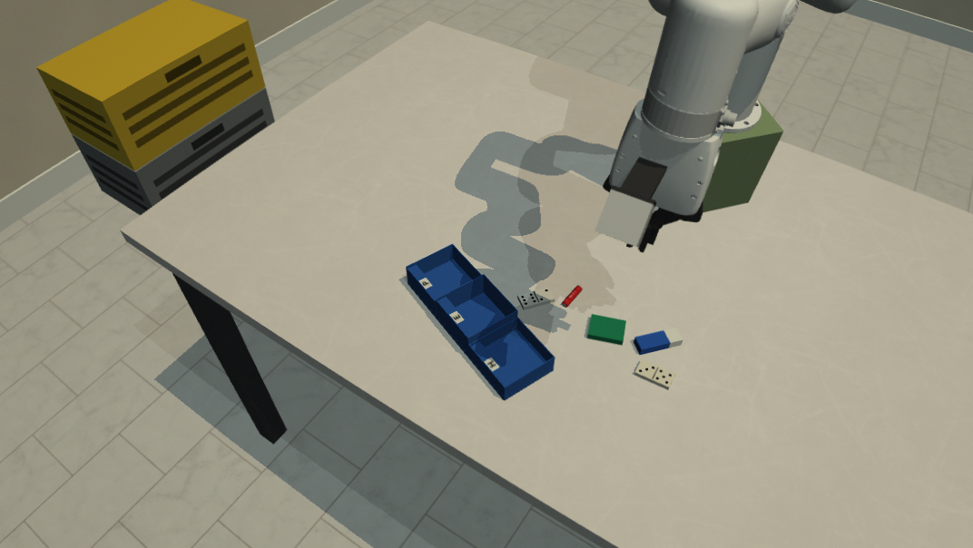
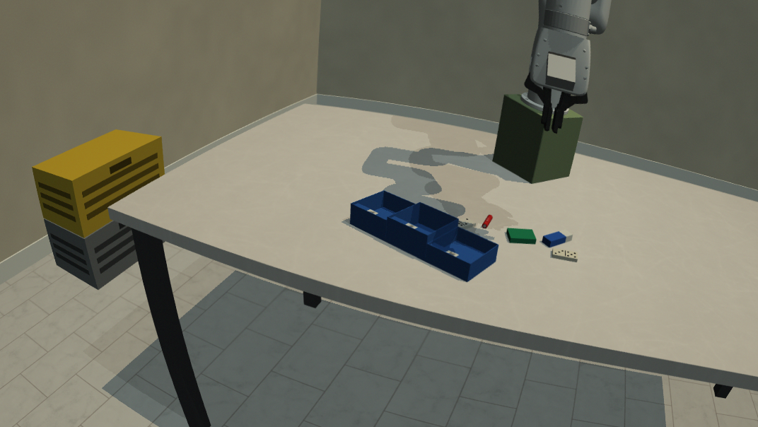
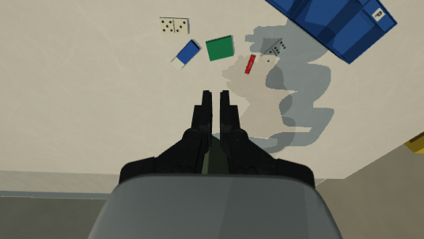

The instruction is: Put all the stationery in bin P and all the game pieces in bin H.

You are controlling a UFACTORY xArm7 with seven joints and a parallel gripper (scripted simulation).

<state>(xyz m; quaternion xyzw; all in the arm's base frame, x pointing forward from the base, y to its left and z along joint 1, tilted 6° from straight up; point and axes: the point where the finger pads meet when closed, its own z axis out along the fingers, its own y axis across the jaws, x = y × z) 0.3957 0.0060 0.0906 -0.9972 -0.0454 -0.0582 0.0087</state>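
Now: the blue three-part bin 6 cm ahead of my hand, 19 cm to the right of it and 22 cm below it. Round my hand: blue-and-white eraser (5 cm behind, 6 cm to the left, 23 cm below); then red cylinder (6 cm behind, 9 cm to the right, 23 cm below); then green block (3 cm behind, 2 cm to the right, 23 cm below).
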